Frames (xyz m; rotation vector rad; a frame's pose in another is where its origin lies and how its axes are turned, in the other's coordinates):
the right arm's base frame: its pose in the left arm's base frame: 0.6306 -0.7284 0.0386 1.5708 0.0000 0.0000
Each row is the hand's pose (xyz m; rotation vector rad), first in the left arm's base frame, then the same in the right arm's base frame.
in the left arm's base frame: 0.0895 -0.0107 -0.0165 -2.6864 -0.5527 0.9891
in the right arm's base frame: -0.5411 -0.0551 -0.7177 1.7084 -0.2471 -0.8730
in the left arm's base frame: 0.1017 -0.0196 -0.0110 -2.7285 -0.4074 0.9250
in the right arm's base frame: -0.5289 -0.0496 -0.7088 1.7330 -0.2924 -0.7528
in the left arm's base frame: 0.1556 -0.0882 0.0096 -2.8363 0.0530 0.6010
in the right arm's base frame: -0.4750 -0.0290 -0.6402 1.7884 -0.3668 -0.3074
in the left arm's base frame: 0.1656 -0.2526 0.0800 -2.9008 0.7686 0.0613
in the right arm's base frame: -0.4650 0.0414 -0.4758 1.6730 -0.4462 0.3803
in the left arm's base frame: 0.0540 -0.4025 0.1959 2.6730 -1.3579 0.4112
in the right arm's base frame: -0.5766 0.1573 -0.3259 1.3164 -0.4989 0.9322
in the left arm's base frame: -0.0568 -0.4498 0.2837 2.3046 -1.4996 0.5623
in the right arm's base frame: -0.6874 0.2451 -0.2786 1.0164 -0.5206 1.1453
